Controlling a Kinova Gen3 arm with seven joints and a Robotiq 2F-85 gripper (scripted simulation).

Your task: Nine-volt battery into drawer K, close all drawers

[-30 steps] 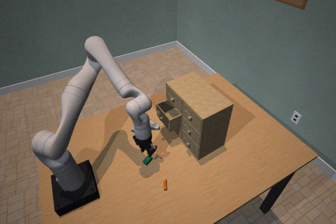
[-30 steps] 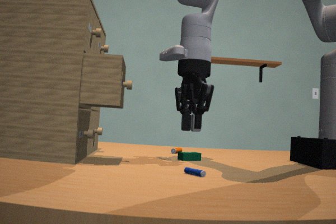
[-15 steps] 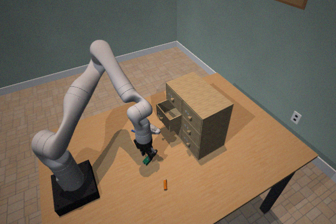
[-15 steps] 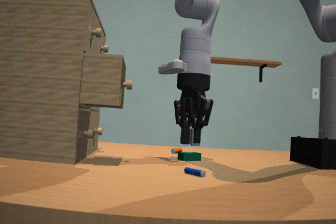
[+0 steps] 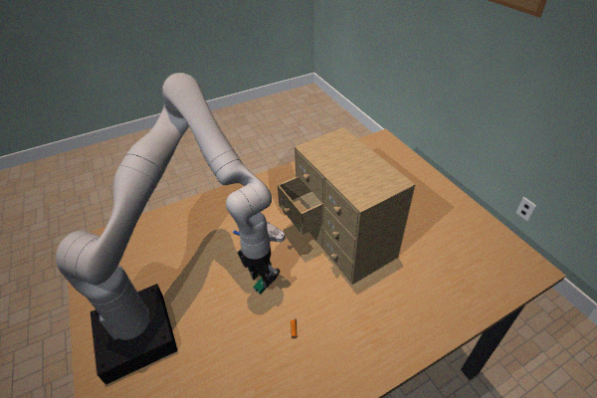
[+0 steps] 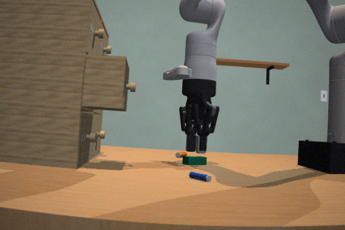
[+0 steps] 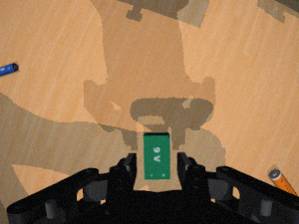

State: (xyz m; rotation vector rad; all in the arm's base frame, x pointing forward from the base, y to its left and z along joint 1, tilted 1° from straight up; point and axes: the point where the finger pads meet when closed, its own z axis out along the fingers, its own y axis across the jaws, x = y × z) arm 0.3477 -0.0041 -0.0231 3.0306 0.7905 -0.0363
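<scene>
The green nine-volt battery is 40 mm below my hand and 10 mm behind it. The rest, counted from my hand: blue cylindrical battery 220 mm to the left, 40 mm below; then orange cylindrical battery 160 mm to the right, 40 mm below, 30 mm ahead.
</scene>
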